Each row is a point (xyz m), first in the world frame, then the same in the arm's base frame.
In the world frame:
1: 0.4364 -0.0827 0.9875
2: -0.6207 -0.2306 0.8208
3: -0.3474 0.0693 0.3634
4: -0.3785 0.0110 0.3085
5: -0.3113 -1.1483 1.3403
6: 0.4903 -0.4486 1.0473
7: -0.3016 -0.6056 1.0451
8: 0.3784 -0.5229 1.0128
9: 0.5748 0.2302 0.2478
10: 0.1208 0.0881 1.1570
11: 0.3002 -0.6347 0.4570
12: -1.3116 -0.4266 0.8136
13: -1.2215 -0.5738 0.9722
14: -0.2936 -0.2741 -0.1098
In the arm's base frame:
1: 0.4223 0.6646 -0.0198
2: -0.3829 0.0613 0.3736
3: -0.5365 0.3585 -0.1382
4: -0.5602 0.2836 -0.1729
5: 0.5154 -0.5313 0.5966
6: 0.6567 0.3724 -0.0209
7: 0.1341 -0.0983 0.3755
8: 0.5897 0.2532 0.0025
9: 0.0244 0.8655 -0.7022
10: 0.1918 0.7160 0.2991
11: 0.3109 0.0193 -0.4392
12: -0.8148 -0.4029 0.7110
13: -0.6038 -0.4672 0.7902
14: -0.5719 -0.0113 -0.5928

